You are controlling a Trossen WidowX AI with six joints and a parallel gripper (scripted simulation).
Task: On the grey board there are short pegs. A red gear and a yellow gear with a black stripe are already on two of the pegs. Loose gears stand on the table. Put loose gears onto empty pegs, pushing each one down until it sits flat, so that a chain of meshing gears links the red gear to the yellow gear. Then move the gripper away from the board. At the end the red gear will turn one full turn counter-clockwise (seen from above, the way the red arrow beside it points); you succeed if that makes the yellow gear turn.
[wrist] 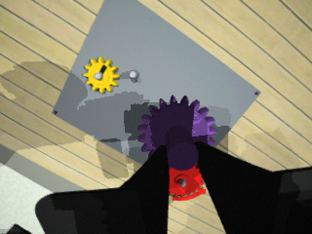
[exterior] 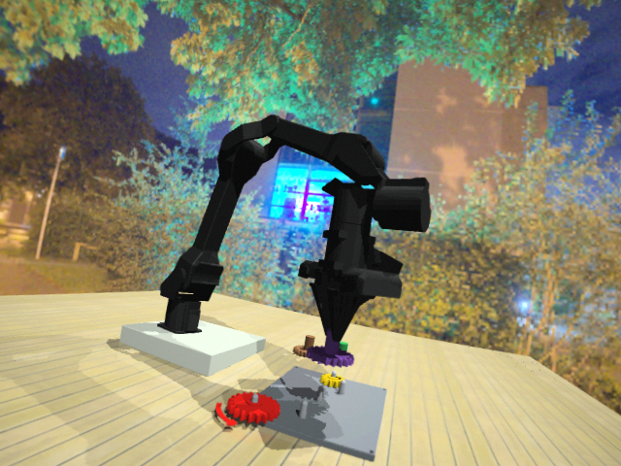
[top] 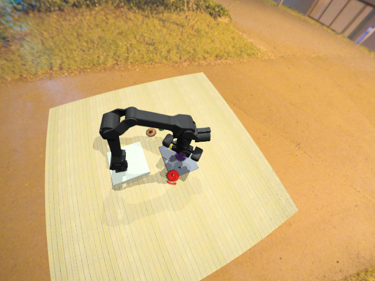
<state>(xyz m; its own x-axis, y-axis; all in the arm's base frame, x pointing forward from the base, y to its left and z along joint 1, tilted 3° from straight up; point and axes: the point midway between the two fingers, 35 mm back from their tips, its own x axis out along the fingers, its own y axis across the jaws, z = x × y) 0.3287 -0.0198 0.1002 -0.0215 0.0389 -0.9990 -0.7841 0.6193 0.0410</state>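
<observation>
Right now the brown gear is 220 mm to the left of my gripper tip, 140 mm behind it and 90 mm below it. Also, from my gripper tip: yellow gear 90 mm to the left, 90 mm below, 20 mm behind; then purple gear 10 mm below; then red gear 90 mm below, 80 mm to the right, 60 mm behind.
</observation>
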